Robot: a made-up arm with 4 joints.
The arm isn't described. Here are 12 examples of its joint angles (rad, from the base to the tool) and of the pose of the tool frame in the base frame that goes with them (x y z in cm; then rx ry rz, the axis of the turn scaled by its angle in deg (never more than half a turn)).
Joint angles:
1: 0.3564 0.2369 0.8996 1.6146
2: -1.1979 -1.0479 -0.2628 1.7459
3: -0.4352 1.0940 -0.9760 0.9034
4: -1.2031 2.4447 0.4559 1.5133
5: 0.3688 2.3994 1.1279 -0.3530
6: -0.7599 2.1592 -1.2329 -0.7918
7: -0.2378 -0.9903 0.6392 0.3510
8: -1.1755 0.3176 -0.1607 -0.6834
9: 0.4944 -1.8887 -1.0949 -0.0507
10: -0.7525 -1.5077 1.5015 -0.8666
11: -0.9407 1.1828 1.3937 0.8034
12: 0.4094 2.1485 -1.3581 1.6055
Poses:
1: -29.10 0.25 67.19 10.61 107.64 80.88
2: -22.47 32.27 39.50 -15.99 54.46 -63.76
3: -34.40 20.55 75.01 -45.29 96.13 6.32
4: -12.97 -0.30 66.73 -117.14 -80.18 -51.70
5: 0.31 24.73 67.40 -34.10 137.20 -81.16
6: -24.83 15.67 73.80 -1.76 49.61 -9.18
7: -30.83 21.16 37.18 19.83 -15.23 1.24
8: -20.73 40.03 52.54 -8.47 -11.73 -93.15
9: 4.43 15.56 43.33 5.19 -124.28 -45.59
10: -19.59 26.95 41.64 71.89 -69.55 -27.12
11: -22.15 17.07 80.04 136.83 75.30 -20.71
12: -6.22 15.06 78.86 100.82 -99.53 -65.54
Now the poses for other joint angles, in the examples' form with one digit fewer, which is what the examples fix.
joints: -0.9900 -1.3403 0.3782 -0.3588
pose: -12.1 23.0 34.8 -2.8 -81.7 -52.7
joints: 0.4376 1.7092 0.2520 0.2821
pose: -15.2 15.8 81.9 -24.5 125.0 3.9
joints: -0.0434 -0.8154 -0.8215 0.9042
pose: -28.6 12.5 34.6 -46.5 -8.3 -31.8
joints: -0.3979 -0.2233 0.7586 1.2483
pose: -40.0 20.9 57.3 25.9 60.1 25.2
